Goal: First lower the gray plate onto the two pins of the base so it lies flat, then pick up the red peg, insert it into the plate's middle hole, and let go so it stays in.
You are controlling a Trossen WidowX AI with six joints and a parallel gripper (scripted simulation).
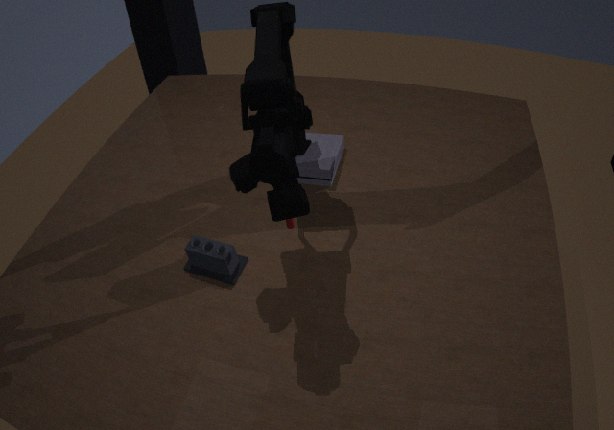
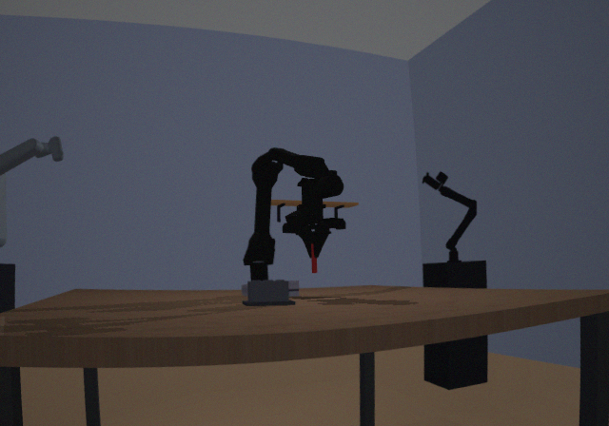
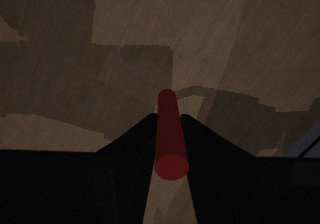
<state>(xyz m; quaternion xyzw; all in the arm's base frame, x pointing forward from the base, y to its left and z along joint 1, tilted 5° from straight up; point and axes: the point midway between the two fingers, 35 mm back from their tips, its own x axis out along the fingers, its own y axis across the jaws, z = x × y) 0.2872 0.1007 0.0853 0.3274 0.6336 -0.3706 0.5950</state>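
Now: the gray plate 140 mm to the right of my gripper tip, 80 mm ahead of it and 70 mm below it. Also, from my gripper tip: red peg (right at my gripper tip); then dark base (140 mm to the right, 110 mm below, 80 mm ahead).
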